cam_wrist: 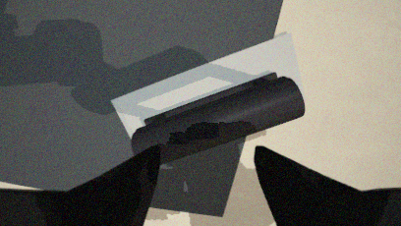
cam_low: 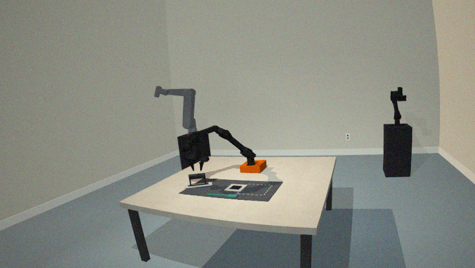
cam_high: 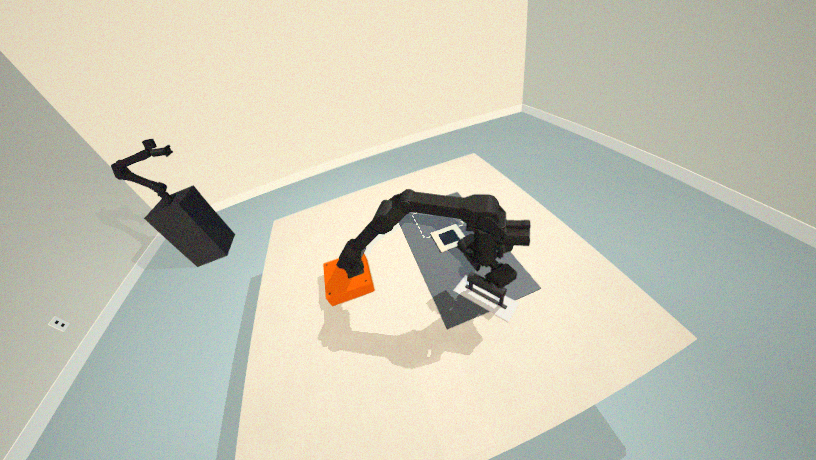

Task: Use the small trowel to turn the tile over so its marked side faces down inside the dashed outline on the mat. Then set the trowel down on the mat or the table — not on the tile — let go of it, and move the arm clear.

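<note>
Now: the small trowel 7 cm below my gripper tip, 1 cm to the left of it and 1 cm behind it. Round my gripper tip: teal bar: 28 cm to the left, 16 cm ahead, 11 cm below; grey mat: 26 cm to the left, 13 cm below, 2 cm ahead; tile: 30 cm to the left, 11 cm below, 1 cm ahead.
</note>
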